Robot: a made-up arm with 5 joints.
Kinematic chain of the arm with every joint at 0, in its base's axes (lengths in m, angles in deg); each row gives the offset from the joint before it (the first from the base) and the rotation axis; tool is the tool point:
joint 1: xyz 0 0 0.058 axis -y
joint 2: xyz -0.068 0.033 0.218 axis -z
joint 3: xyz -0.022 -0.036 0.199 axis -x
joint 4: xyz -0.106 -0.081 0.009 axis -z
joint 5: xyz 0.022 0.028 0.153 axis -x
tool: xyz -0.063 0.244 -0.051
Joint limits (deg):
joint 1: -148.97..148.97
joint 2: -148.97..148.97
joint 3: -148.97..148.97
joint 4: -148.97..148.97
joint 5: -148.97..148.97
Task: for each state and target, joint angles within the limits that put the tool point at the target. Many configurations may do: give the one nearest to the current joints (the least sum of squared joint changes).
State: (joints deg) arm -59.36 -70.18 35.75 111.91 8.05
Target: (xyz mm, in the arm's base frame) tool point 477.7 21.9 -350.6
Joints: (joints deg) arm -115.10 -64.21 23.71 134.70 2.52
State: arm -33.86 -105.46 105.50 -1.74 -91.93
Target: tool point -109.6 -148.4 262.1
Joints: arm -35.99 -104.22 133.25 9.87 -70.36
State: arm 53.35 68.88 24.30 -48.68 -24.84
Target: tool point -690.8 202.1 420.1
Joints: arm 30.59 30.53 1.60 -63.19 -31.59
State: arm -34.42 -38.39 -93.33 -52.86 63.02
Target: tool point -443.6 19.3 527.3
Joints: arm 4.51 9.72 -76.65 -43.04 14.04
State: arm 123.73 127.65 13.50 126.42 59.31
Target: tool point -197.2 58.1 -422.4
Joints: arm 127.11 112.67 20.80 124.51 37.43
